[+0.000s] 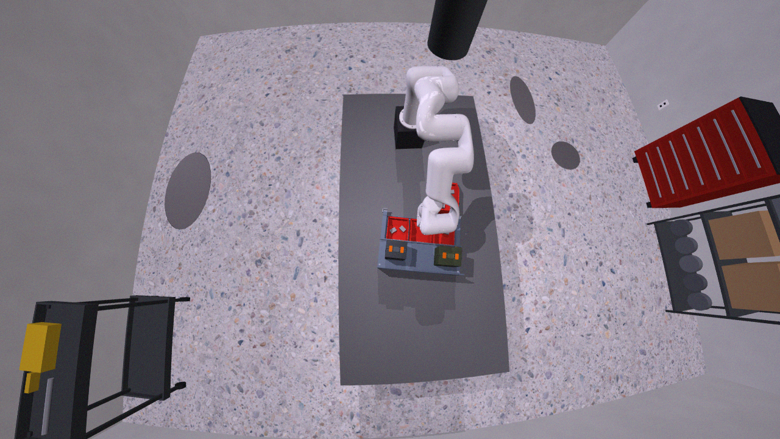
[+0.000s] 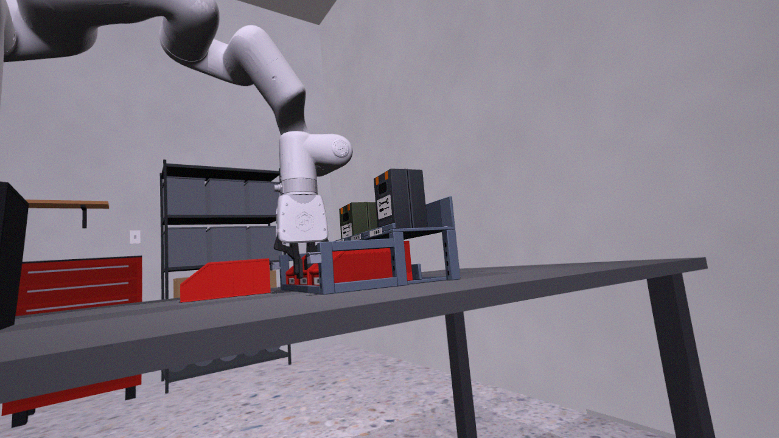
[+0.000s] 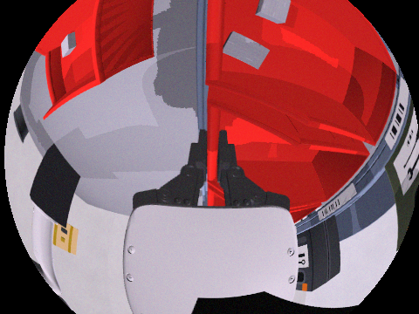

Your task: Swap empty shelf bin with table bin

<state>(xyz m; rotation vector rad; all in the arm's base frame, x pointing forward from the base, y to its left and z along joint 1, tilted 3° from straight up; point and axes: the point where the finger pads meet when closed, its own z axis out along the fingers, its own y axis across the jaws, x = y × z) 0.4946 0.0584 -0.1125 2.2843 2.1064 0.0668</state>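
The shelf lip lies 10 mm behind my hand and 40 mm below it. The rest, counted from my hand: dark grey box (170 mm ahead, 130 mm to the right, 120 mm above); green box (190 mm ahead, 100 mm to the left, 100 mm above).
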